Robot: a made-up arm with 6 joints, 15 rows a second.
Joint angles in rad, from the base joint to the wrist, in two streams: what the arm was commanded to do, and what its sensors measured. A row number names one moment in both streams.
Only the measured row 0 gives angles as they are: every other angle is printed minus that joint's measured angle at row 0.
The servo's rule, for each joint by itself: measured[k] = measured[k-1] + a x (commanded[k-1-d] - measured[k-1]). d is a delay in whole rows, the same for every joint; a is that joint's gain. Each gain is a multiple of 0.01, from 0.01 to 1. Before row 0 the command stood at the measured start. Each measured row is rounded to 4 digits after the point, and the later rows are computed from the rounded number. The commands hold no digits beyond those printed.
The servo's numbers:
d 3
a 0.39 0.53 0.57 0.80 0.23 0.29
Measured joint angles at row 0:
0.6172, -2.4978, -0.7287, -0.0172, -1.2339, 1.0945
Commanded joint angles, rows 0 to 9:
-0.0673, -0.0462, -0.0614, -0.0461, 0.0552, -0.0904
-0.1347, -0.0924, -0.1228, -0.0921, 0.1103, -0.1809
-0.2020, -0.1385, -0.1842, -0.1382, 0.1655, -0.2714
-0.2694, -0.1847, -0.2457, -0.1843, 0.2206, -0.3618
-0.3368, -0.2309, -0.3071, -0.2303, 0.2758, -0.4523
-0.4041, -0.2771, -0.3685, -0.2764, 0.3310, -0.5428
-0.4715, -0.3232, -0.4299, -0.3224, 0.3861, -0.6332
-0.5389, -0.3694, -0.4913, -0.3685, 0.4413, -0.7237
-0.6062, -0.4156, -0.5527, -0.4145, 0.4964, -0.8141
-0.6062, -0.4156, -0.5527, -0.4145, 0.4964, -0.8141
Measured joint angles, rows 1 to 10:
0.0000, 0.0000, 0.0000, 0.0000, 0.0000, 0.0000
0.0000, 0.0000, 0.0000, 0.0000, 0.0000, 0.0000
0.0000, 0.0000, 0.0000, 0.0000, 0.0000, 0.0000
-0.0262, -0.0245, -0.0350, -0.0369, 0.0127, -0.0262
-0.0685, -0.0605, -0.0850, -0.0811, 0.0351, -0.0711
-0.1206, -0.1018, -0.1415, -0.1268, 0.0651, -0.1292
-0.1786, -0.1457, -0.2009, -0.1728, 0.1009, -0.1967
-0.2403, -0.1909, -0.2614, -0.2188, 0.1411, -0.2708
-0.3042, -0.2366, -0.3224, -0.2649, 0.1848, -0.3497
-0.3694, -0.2825, -0.3837, -0.3109, 0.2311, -0.4319

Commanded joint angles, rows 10 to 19:
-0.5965, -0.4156, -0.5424, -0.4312, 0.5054, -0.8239
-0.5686, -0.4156, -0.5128, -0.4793, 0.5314, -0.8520
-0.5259, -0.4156, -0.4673, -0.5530, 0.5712, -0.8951
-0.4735, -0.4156, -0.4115, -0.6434, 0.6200, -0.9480
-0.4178, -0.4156, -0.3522, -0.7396, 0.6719, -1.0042
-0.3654, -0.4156, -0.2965, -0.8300, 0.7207, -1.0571
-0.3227, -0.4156, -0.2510, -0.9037, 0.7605, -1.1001
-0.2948, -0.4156, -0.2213, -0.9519, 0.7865, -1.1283
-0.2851, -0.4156, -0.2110, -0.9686, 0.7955, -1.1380
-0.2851, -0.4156, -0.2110, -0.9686, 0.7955, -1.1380
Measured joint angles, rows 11 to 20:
-0.4355, -0.3286, -0.4450, -0.3570, 0.2794, -0.5165
-0.5021, -0.3747, -0.5064, -0.4030, 0.3293, -0.6028
-0.5427, -0.3964, -0.5328, -0.4122, 0.3677, -0.6641
-0.5637, -0.4066, -0.5383, -0.4274, 0.3994, -0.7104
-0.5656, -0.4114, -0.5238, -0.4689, 0.4298, -0.7515
-0.5501, -0.4136, -0.4916, -0.5362, 0.4623, -0.7931
-0.5202, -0.4147, -0.4459, -0.6220, 0.4986, -0.8380
-0.4803, -0.4152, -0.3925, -0.7161, 0.5385, -0.8862
-0.4355, -0.4154, -0.3378, -0.8072, 0.5804, -0.9358
-0.3915, -0.4155, -0.2883, -0.8844, 0.6218, -0.9834

